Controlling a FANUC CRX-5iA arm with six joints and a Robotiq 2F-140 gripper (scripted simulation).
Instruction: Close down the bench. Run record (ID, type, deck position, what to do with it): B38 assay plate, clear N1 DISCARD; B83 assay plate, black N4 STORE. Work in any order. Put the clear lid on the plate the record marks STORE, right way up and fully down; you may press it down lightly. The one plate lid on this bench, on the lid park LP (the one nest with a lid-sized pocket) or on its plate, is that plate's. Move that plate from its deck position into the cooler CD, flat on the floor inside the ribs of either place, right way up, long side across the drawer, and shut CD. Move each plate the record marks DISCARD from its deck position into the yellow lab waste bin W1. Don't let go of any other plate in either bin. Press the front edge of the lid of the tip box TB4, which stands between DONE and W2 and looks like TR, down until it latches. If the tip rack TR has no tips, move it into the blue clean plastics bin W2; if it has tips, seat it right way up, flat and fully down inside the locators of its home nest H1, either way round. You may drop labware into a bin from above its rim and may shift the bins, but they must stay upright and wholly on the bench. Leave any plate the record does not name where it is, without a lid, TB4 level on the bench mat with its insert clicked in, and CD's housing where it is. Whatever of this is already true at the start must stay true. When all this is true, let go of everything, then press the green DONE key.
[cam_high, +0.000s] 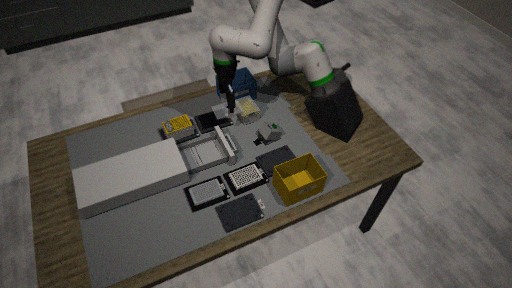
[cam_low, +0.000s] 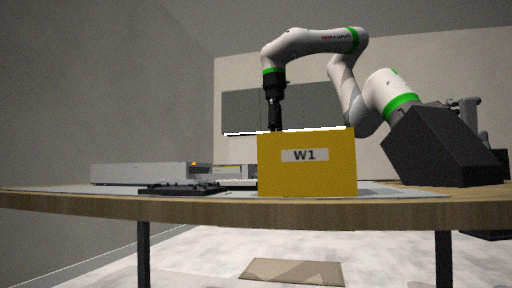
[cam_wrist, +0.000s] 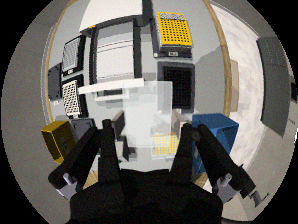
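Right now my hand is 150 mm above the black plate, 100 mm to the left of it and 20 mm short of it. From my hand the other things lie so: clear lid 20 mm below; cooler drawer 190 mm ahead, 140 mm below, 60 mm to the left; DONE key block 160 mm to the left, 130 mm behind, 110 mm below.
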